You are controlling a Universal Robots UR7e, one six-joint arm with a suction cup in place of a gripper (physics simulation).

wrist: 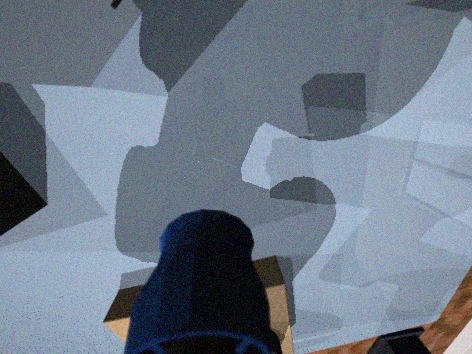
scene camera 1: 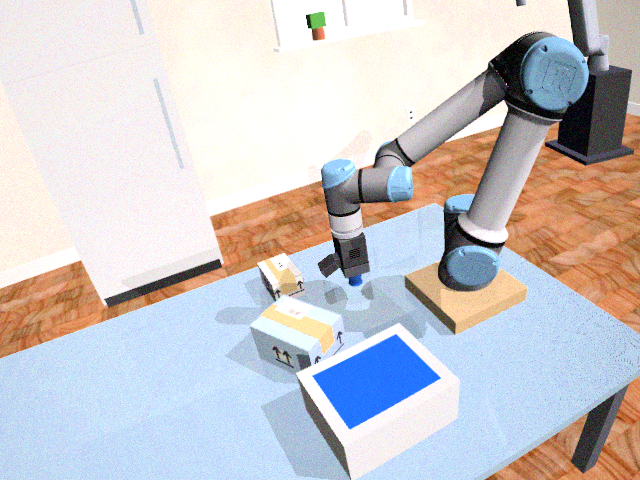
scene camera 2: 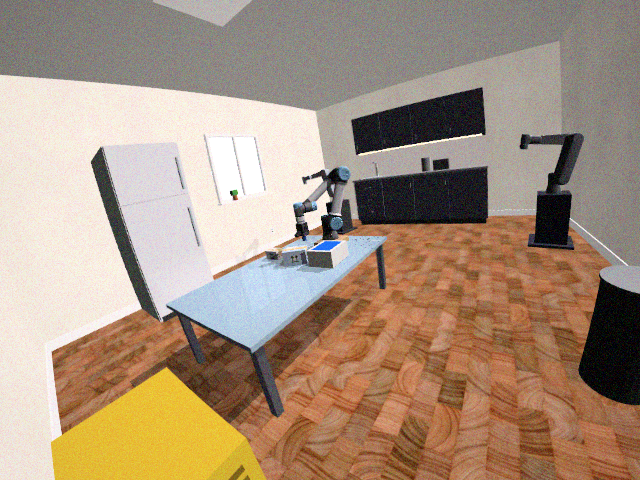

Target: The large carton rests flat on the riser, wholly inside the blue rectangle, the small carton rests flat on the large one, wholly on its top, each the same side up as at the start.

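Note:
The large carton (scene camera 1: 297, 328) (scene camera 2: 294, 256), pale with yellow tape, stands on the table beside the riser; part of its grey side (wrist: 55, 40) shows at upper left in the wrist view. The small carton (scene camera 1: 281, 276) (scene camera 2: 272, 254), whitish with yellow tape, stands on the table behind it. The white riser (scene camera 1: 405, 434) (scene camera 2: 319, 259) bears the blue rectangle (scene camera 1: 377, 379) (scene camera 2: 328, 245), with no carton on it. My suction gripper (scene camera 1: 355, 281) (scene camera 2: 304, 238) (wrist: 206, 215) is open and holds nothing. It points down low over the table, to the right of the small carton in scene camera 1.
The arm's wooden base (scene camera 1: 465, 304) (wrist: 118, 327) sits on the pale blue table (scene camera 1: 170, 408) (scene camera 2: 248, 294) to the right of the gripper in scene camera 1. A fridge (scene camera 1: 118, 155) (scene camera 2: 149, 222) stands behind the table. A yellow block (scene camera 2: 155, 423) is in the foreground of scene camera 2.

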